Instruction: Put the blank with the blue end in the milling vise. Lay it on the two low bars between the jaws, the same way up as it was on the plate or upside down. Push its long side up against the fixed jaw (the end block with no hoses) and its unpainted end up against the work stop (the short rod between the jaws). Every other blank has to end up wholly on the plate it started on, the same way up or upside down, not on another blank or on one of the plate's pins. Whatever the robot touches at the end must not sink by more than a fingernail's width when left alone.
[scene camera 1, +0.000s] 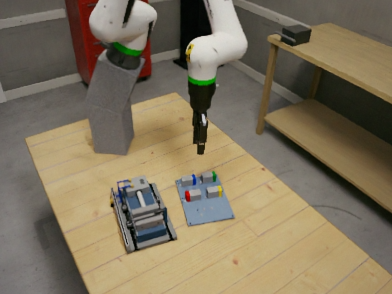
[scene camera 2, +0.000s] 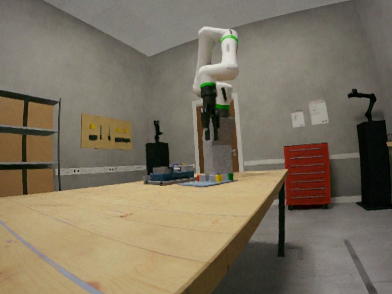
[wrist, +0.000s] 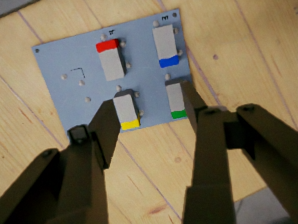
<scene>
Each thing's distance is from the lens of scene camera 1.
my gripper (scene camera 1: 198, 148): 1.30 m
blue-grey plate (scene camera 1: 222, 210): 1.37 m
</scene>
